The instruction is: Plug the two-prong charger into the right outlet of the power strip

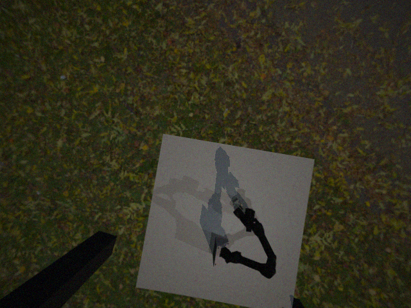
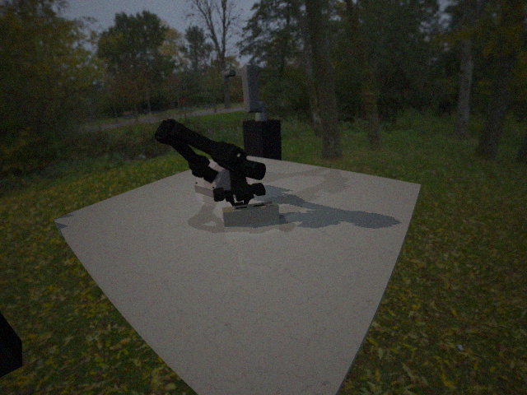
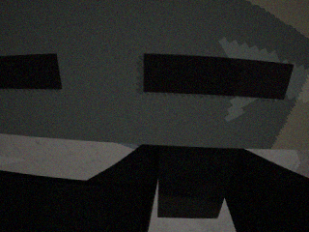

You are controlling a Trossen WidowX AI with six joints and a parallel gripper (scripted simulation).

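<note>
The black two-prong charger lies 1 cm ahead of my gripper tip, 1 cm to the right of it and 1 cm above it.
</note>
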